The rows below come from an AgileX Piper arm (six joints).
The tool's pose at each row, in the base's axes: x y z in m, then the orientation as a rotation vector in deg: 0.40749 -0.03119 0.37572 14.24 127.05 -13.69; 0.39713 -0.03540 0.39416 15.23 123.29 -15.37; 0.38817 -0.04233 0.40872 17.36 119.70 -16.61; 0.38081 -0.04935 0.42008 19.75 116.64 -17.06; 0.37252 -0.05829 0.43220 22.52 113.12 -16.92; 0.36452 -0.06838 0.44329 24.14 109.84 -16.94; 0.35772 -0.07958 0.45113 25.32 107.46 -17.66; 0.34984 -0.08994 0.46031 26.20 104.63 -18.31; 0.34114 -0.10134 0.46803 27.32 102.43 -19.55; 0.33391 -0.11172 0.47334 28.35 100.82 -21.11
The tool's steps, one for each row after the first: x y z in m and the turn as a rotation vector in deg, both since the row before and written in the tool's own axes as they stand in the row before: -0.00874 -0.00830 -0.01788 1.61 -3.56 0.66; -0.00773 -0.01052 -0.01303 1.78 -3.17 1.62; -0.00678 -0.00997 -0.00933 1.36 -2.54 2.04; -0.00801 -0.01211 -0.00921 1.15 -2.85 2.68; -0.00836 -0.01279 -0.00744 0.77 -2.82 1.80; -0.00667 -0.01308 -0.00419 1.07 -2.08 0.99; -0.00784 -0.01277 -0.00541 0.90 -2.56 0.94; -0.00683 -0.01403 -0.00465 1.45 -1.94 0.64; -0.00499 -0.01250 -0.00266 1.64 -1.41 0.26
